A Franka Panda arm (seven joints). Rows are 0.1 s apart.
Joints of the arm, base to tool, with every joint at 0 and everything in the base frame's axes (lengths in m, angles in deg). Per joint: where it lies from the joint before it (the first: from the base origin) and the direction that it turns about. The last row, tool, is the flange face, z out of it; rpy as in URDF.
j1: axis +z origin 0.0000 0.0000 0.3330
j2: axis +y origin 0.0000 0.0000 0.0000
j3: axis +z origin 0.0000 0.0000 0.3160
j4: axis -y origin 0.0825 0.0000 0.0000
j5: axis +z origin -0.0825 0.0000 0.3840
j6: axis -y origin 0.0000 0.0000 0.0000
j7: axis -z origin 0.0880 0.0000 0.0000
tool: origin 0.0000 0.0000 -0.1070 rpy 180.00 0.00 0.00
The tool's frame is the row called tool.
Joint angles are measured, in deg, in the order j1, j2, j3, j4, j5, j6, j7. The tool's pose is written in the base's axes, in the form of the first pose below.
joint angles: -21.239, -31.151, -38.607, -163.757, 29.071, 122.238, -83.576
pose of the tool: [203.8 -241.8 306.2], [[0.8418 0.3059 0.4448], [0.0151 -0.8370 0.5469], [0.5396 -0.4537 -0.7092]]
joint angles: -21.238, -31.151, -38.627, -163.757, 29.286, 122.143, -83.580
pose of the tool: [203.9 -241.6 306.2], [[0.8410 0.3049 0.4469], [0.0115 -0.8360 0.5487], [0.5409 -0.4563 -0.7066]]
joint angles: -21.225, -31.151, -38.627, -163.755, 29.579, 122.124, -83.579
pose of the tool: [204.1 -241.5 306.4], [[0.8399 0.3032 0.4502], [0.0071 -0.8355 0.5495], [0.5427 -0.4583 -0.7039]]
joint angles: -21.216, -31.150, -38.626, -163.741, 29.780, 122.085, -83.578
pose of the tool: [204.3 -241.4 306.5], [[0.8391 0.3022 0.4523], [0.0041 -0.8350 0.5502], [0.5439 -0.4598 -0.7019]]
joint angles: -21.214, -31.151, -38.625, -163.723, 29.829, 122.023, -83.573
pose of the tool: [204.4 -241.4 306.7], [[0.8389 0.3023 0.4526], [0.0035 -0.8345 0.5510], [0.5443 -0.4607 -0.7011]]
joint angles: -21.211, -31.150, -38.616, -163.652, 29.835, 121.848, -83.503
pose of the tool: [204.5 -241.4 307.1], [[0.8391 0.3027 0.4520], [0.0029 -0.8334 0.5527], [0.5440 -0.4624 -0.7002]]
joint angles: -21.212, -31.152, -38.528, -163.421, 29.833, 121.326, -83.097
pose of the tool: [205.2 -241.3 308.4], [[0.8407 0.3017 0.4497], [-0.0002 -0.8302 0.5575], [0.5415 -0.4688 -0.6978]]
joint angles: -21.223, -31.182, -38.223, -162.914, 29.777, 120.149, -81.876
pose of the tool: [207.0 -240.9 311.8], [[0.8462 0.2965 0.4428], [-0.0090 -0.8228 0.5682], [0.5328 -0.4848 -0.6936]]
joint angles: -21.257, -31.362, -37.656, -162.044, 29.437, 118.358, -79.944
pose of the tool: [210.0 -240.5 318.1], [[0.8547 0.2905 0.4301], [-0.0165 -0.8130 0.5820], [0.5188 -0.5046 -0.6901]]
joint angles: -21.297, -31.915, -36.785, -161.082, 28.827, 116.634, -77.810
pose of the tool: [213.9 -239.8 327.3], [[0.8627 0.2879 0.4158], [-0.0157 -0.8064 0.5911], [0.5055 -0.5165 -0.6912]]
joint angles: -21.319, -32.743, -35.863, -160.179, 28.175, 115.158, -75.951
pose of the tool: [217.8 -238.8 337.6], [[0.8675 0.2901 0.4040], [-0.0087 -0.8033 0.5955], [0.4973 -0.5202 -0.6944]]
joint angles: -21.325, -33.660, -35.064, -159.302, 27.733, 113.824, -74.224
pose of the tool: [221.0 -238.1 348.4], [[0.8701 0.2913 0.3975], [-0.0048 -0.8015 0.5979], [0.4928 -0.5222 -0.6960]]
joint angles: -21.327, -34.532, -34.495, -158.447, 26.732, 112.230, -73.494
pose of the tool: [222.6 -237.3 358.1], [[0.8706 0.3085 0.3833], [0.0181 -0.7985 0.6017], [0.4917 -0.5169 -0.7007]]
